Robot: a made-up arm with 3 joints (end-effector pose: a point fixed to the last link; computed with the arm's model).
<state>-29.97 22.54 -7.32</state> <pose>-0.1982 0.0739 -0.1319 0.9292 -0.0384 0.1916 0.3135</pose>
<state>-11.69 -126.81 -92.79</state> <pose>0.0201 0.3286 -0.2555 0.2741 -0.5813 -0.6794 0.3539</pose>
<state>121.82 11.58 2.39</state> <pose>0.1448 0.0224 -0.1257 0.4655 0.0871 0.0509 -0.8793</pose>
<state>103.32 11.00 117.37</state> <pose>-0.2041 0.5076 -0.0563 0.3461 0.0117 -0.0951 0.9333</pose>
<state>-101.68 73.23 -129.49</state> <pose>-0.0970 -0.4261 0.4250 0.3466 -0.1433 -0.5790 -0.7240</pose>
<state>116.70 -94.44 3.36</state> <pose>0.1443 0.0512 0.0801 0.3393 -0.6132 -0.4033 -0.5884</pose>
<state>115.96 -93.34 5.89</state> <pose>0.1301 0.0576 0.0826 0.3335 -0.5961 -0.4169 -0.5997</pose>
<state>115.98 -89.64 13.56</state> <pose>0.0878 0.0702 0.0855 0.3024 -0.5494 -0.4416 -0.6417</pose>
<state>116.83 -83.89 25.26</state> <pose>0.0237 0.0894 0.0775 0.2416 -0.4791 -0.4661 -0.7035</pose>
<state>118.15 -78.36 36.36</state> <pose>-0.0331 0.1119 0.0564 0.1710 -0.4136 -0.4776 -0.7561</pose>
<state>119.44 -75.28 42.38</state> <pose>-0.0599 0.1274 0.0399 0.1251 -0.3804 -0.4777 -0.7819</pose>
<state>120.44 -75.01 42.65</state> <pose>-0.0589 0.1290 0.0388 0.1166 -0.3823 -0.4739 -0.7847</pose>
